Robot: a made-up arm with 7 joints.
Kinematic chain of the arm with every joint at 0, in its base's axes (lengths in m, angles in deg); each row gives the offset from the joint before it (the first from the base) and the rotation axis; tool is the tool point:
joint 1: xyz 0 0.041 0 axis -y
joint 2: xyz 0 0.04 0 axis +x
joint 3: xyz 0 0 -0.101 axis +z
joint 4: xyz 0 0 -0.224 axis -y
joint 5: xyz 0 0 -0.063 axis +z
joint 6: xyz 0 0 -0.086 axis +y
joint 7: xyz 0 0 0 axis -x
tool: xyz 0 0 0
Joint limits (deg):
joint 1: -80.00..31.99
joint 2: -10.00..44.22
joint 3: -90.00..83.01
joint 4: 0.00..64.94
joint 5: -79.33..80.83
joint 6: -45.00..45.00
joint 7: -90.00..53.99
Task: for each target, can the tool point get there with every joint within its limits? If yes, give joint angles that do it. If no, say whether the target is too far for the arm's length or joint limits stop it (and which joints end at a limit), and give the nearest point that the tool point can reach.
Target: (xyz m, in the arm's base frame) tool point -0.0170 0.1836 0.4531
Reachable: no: joint limits stop it (at a limit: joint 1, joint 2, joint 3, joint 4) | nearest point -0.1791 0.4477 -0.0483 | short by 0.589 m
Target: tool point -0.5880 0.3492 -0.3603
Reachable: no: too far | nearest point -0.3767 0.2528 -0.2308 | short by 0.266 m
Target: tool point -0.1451 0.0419 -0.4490
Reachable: yes | joints -19.30 -3.67 -37.69 5.58 -57.29 -34.62 16.78
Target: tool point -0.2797 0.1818 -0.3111
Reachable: yes | joints -56.49 5.95 29.03 53.69 -57.98 -12.65 -48.19
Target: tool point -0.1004 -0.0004 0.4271
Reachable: no: joint limits stop it (at a limit: joint 1, joint 2, joint 3, joint 4) | nearest point -0.3533 -0.1193 -0.0623 | short by 0.564 m
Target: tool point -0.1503 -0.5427 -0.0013
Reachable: no: too far | nearest point -0.3533 -0.1193 -0.0623 | short by 0.473 m
